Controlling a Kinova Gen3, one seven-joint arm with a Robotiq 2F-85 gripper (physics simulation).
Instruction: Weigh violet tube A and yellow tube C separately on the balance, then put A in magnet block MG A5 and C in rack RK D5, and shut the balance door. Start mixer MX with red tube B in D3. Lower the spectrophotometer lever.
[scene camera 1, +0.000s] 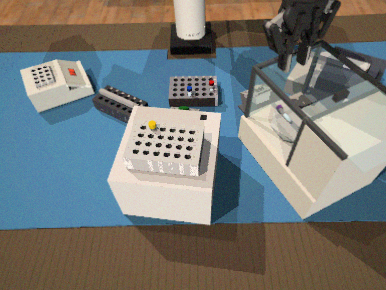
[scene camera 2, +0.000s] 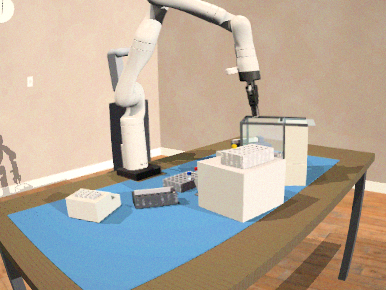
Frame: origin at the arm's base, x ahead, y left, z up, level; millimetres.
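Seen in the pictures: gripper, fingertip midpoint: (scene camera 1: 292, 66) (scene camera 2: 256, 116); arm's base at its link origin: (scene camera 1: 191, 32) (scene camera 2: 136, 167).
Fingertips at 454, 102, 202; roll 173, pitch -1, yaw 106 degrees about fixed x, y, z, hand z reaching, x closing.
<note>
Pixels of each thing's top centre, then the offset from my fingertips to it, as dx, dy, dz. "*": a spot on its surface instead.
- glass pane at its top centre: (scene camera 1: 365, 121) (scene camera 2: 296, 121) +134, +71, -17
- Yellow tube C at its top centre: (scene camera 1: 152, 123) (scene camera 2: 234, 144) +40, -265, -42
- white block at a spot on its surface: (scene camera 1: 163, 165) * +116, -258, -66
- Red tube B at its top centre: (scene camera 1: 211, 81) (scene camera 2: 196, 167) -183, -101, -172
- dark grey rack at its top centre: (scene camera 1: 193, 86) (scene camera 2: 185, 177) -201, -147, -195
- white box at its top centre: (scene camera 1: 171, 114) (scene camera 2: 231, 146) +14, -228, -55
- blue-capped tube at its top centre: (scene camera 1: 189, 87) (scene camera 2: 189, 172) -175, -161, -172
- green cap at its top centre: (scene camera 1: 183, 105) -95, -189, -151
- long dark block at its top centre: (scene camera 1: 118, 97) (scene camera 2: 153, 188) -186, -341, -178
- white device at its top centre: (scene camera 2: 91, 189) (scene camera 1: 52, 70) -297, -499, -156
My gripper (scene camera 1: 294, 59) (scene camera 2: 255, 114) is partly open and empty, pointing down at the back top edge of the glass-walled balance (scene camera 1: 272, 182) (scene camera 2: 296, 162). Violet tube A (scene camera 1: 285, 115) lies tilted inside the balance, seen through the glass. A glass pane (scene camera 2: 300, 121) sticks out past the balance's top at the right. Yellow tube C (scene camera 1: 152, 125) (scene camera 2: 234, 146) stands in the back row of a white block (scene camera 1: 163, 165) (scene camera 2: 247, 156). Red tube B (scene camera 1: 211, 82) (scene camera 2: 196, 169) is in the dark grey rack (scene camera 1: 194, 101) (scene camera 2: 181, 183). I cannot tell the lever.
A white box (scene camera 1: 160, 197) (scene camera 2: 222, 190) carries the white block. A blue-capped tube (scene camera 1: 189, 88) (scene camera 2: 189, 173) stands in the grey rack. A green cap (scene camera 1: 183, 108) shows behind the box. A long dark block (scene camera 1: 117, 104) (scene camera 2: 155, 199) and a white device (scene camera 1: 57, 92) (scene camera 2: 90, 206) stand left.
</note>
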